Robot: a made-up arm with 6 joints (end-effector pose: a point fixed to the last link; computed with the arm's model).
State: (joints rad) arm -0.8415 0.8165 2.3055 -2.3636 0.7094 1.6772
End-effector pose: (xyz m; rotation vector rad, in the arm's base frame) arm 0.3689 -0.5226 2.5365 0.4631 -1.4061 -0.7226
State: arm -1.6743 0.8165 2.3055 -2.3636 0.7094 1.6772
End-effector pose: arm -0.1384 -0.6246 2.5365 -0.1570 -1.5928 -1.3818
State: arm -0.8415 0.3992 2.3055 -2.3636 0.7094 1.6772
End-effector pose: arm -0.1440 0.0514 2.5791 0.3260 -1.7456 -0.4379
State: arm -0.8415 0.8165 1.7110 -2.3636 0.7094 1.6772
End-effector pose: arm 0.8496 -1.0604 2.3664 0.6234 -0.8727 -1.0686
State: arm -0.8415 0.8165 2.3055 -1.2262 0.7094 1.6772
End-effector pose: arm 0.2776 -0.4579 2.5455 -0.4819 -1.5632 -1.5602
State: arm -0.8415 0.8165 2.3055 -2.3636 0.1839 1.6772
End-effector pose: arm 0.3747 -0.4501 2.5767 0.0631 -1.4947 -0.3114
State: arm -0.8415 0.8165 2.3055 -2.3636 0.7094 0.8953
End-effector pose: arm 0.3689 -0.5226 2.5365 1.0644 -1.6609 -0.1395
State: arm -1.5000 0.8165 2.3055 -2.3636 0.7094 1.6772
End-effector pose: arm -0.0280 -0.6391 2.5365 -0.0174 -1.5678 -1.2468
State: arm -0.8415 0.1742 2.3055 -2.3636 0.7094 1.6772
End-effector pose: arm -0.4126 0.3520 2.4694 0.2437 -1.9147 -0.2700
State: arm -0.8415 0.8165 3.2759 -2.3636 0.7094 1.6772
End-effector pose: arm -0.3011 0.2272 1.9189 0.1127 -2.1414 -0.0069
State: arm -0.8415 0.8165 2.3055 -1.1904 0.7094 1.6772
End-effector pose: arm 0.2763 -0.4544 2.5457 -0.5149 -1.5623 -1.5847
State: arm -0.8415 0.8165 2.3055 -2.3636 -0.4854 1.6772
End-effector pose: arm 0.3790 -0.3455 2.5670 -0.4424 -1.4981 0.2260
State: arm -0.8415 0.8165 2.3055 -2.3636 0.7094 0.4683
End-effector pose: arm 0.3689 -0.5226 2.5365 1.3794 -1.7325 0.2260
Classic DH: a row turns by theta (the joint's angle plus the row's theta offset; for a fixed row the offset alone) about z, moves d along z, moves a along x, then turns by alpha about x. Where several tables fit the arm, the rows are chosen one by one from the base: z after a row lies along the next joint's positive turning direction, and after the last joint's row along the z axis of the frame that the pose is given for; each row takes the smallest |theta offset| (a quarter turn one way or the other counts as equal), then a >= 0, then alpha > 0; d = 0 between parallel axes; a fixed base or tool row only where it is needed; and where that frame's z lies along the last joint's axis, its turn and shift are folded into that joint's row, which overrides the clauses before.
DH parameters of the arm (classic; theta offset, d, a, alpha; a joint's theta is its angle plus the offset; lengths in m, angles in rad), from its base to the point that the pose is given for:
joint 1: 0 0.74 0.15 -1.5708
joint 2: -1.5708 0 0.78 3.1416
joint 3: 0 0 0.26 -1.5708
joint 4: 0 -1.13 0 1.5708
joint 5: 0 0 0 -1.5708
joint 6: 1.5708 -0.16 0 1.5708
tool (fixed): -1.5708 0 0 0

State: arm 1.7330 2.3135 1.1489 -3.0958 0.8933 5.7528
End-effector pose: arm -0.2100 1.3185 -0.8642 1.1677 0.5670 -1.4679
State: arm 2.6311 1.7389 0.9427 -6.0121 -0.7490 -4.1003
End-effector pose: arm -1.6454 0.9548 -0.1734 1.1410 1.3999 -0.8451
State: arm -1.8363 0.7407 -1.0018 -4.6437 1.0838 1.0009
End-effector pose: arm -0.0520 -0.7290 0.0857 -0.7676 0.4833 0.0882
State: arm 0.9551 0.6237 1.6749 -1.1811 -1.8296 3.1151
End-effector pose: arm 0.4443 0.8758 2.4184 1.2895 2.5181 -0.9731
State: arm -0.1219 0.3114 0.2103 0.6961 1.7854 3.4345
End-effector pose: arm 1.5186 -0.0850 1.7499 1.5647 0.3512 1.8671
